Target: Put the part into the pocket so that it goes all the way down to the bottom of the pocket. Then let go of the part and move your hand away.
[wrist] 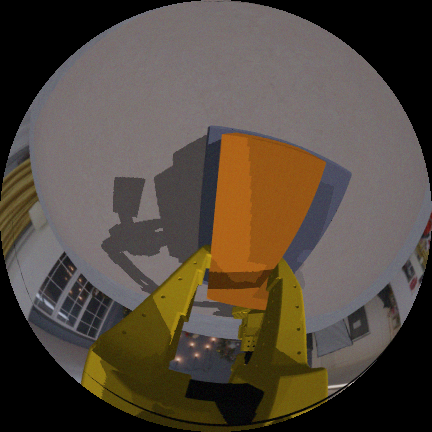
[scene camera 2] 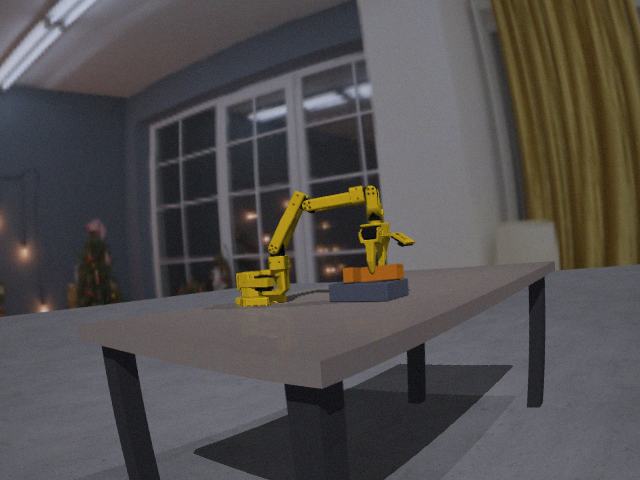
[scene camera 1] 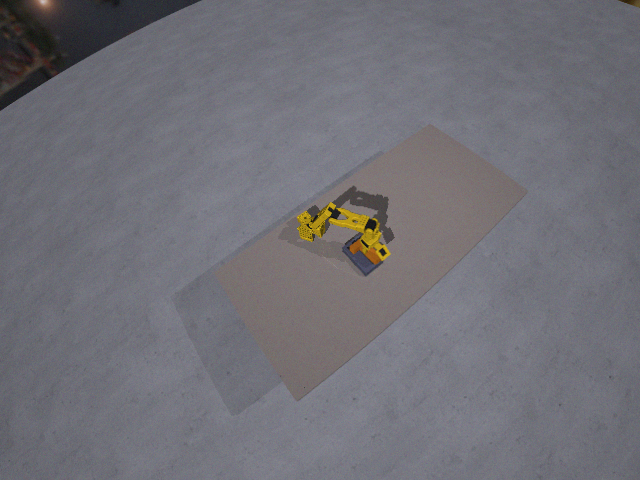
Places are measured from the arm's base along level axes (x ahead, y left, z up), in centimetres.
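Pixels of known places: hand, its tool point: (wrist: 212, 254) (scene camera 2: 380, 268) (scene camera 1: 371, 247); arm's base, origin of its link: (scene camera 2: 268, 303) (scene camera 1: 314, 233).
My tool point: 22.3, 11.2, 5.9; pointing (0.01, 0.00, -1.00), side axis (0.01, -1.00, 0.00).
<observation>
Ahead of a thing's pixels: the offset from my tool point to its top centre, as dx, dy, dz. Level surfaces: height alone.
The orange part {+0.1, -3.1, +1.0} (scene camera 1: 374, 256) (scene camera 2: 390, 271) (wrist: 265, 200) is a long block. It is between the two jaws of my gripper (scene camera 1: 366, 250) (scene camera 2: 372, 270) (wrist: 245, 255), which is shut on it. The part sits over the slate-blue pocket block {-1.3, -3.2, -2.3} (scene camera 1: 361, 264) (scene camera 2: 361, 292) (wrist: 337, 175), with its whole visible height above the block's top in scene camera 2. Whether the two touch is too fine to tell. In the wrist view, blue shows along the left, right and far sides of the part. The part hides the pocket opening.
The pocket block stands on the tabletop {dz -5.9} (scene camera 1: 310, 330) (scene camera 2: 206, 335) (wrist: 150, 75). The yellow arm base (scene camera 1: 306, 232) (scene camera 2: 253, 294) stands beside it, near one long table edge in scene camera 1. The arm arches from the base to above the block. Dark shadows fall on the table.
</observation>
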